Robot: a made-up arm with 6 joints.
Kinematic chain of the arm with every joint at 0, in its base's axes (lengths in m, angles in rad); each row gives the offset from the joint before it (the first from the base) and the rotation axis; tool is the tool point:
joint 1: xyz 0 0 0.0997 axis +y
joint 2: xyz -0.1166 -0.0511 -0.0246 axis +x
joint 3: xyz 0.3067 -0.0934 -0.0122 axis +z
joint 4: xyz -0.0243 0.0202 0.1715 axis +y
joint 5: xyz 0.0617 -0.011 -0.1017 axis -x
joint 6: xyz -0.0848 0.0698 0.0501 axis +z
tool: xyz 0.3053 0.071 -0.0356
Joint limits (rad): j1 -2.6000..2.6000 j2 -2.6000..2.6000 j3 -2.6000..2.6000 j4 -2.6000..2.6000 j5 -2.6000..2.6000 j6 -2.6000..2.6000
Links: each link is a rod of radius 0.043 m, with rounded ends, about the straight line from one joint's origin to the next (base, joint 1, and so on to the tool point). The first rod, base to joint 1, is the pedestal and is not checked.
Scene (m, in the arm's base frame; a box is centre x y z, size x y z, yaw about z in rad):
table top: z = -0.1
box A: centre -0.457 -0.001 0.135 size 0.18 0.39 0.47 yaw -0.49
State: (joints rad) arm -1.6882 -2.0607 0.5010 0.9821 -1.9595 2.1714
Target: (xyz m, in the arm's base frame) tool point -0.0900 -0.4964 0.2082
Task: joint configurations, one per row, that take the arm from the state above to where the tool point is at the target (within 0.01 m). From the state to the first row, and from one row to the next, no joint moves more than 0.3 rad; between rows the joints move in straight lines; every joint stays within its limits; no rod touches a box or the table.
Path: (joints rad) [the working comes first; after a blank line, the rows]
Joints at the target: -1.3601 -0.0377 0.8279 -0.0886 -2.6000 2.5014
Straight joint move there: touches box A.

1: -1.4480 -1.8900 0.5881 1.0533 -2.1196 2.2786
2: -1.2078 -1.7193 0.6752 1.1244 -2.2798 2.3857
3: -0.9675 -1.5485 0.7623 1.1956 -2.4399 2.4929
4: -0.7273 -1.3778 0.8494 1.2667 -2.6000 2.6000
5: -0.8539 -1.1098 0.8451 0.9956 -2.6000 2.5803
6: -0.9804 -0.8418 0.8408 0.7246 -2.6000 2.5606
7: -1.1070 -0.5738 0.8365 0.4535 -2.6000 2.5409
8: -1.2336 -0.3058 0.8322 0.1824 -2.6000 2.5212
9: -1.3601 -0.0377 0.8279 -0.0886 -2.6000 2.5014

